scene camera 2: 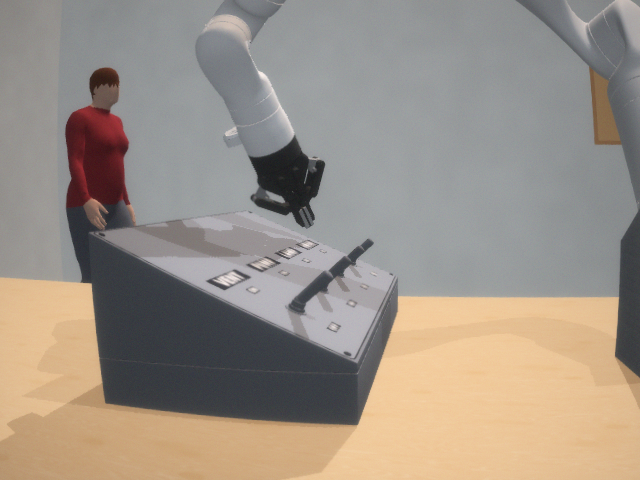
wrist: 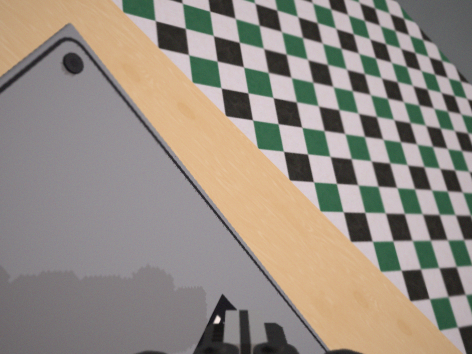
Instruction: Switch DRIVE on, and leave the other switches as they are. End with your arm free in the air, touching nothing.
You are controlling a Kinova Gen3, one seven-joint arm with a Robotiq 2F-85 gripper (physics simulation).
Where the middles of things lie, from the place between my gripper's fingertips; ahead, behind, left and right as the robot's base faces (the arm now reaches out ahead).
Scene:
My gripper is now 20 cm to the right of the sloped switch panel (scene camera 2: 197,316), 7 cm above it and 4 cm past it.

